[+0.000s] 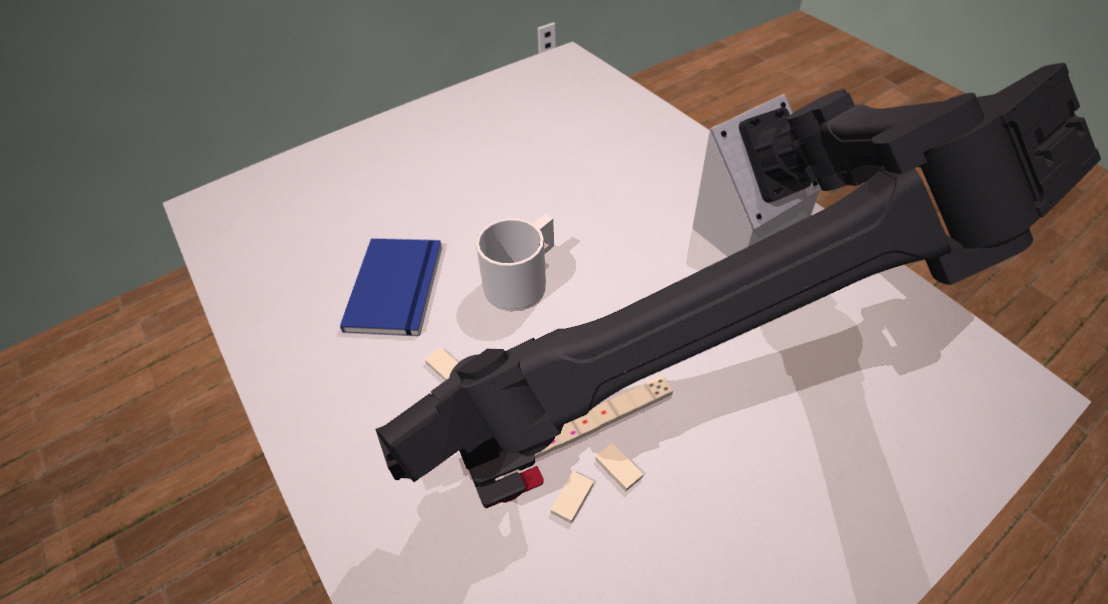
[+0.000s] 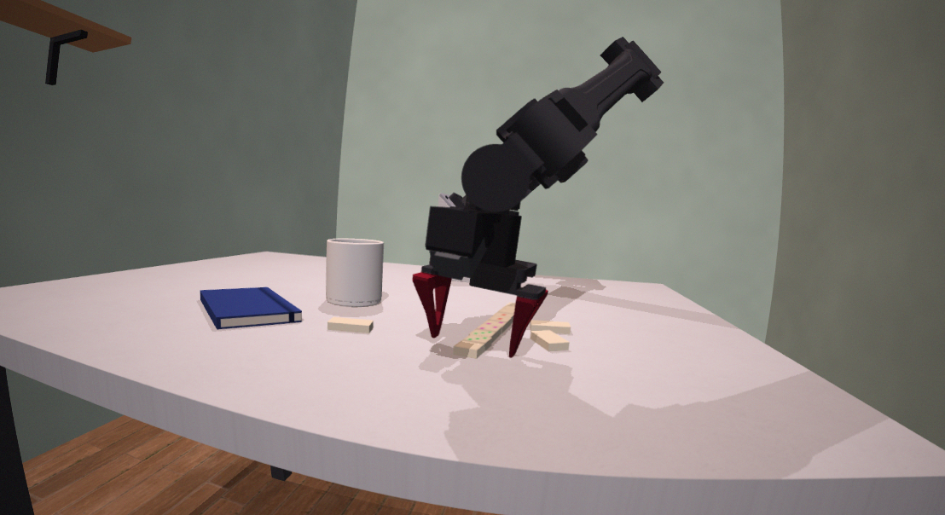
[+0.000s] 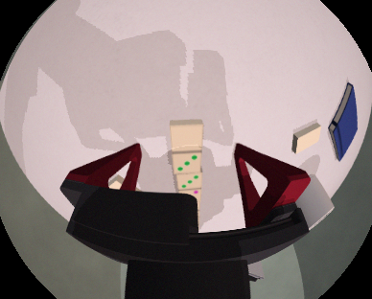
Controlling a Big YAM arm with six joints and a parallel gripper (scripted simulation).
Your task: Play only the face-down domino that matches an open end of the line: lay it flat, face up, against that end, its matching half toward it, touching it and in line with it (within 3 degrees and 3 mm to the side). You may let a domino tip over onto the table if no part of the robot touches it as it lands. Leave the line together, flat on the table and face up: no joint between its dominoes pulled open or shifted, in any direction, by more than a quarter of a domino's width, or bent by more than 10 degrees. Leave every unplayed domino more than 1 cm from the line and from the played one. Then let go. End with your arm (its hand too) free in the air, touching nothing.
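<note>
Now: hand 10 mm above the domino. Round my hand: white mug (230 mm to the right, 160 mm behind, 30 mm above); blue notebook (330 mm to the right, 10 mm behind).
</note>
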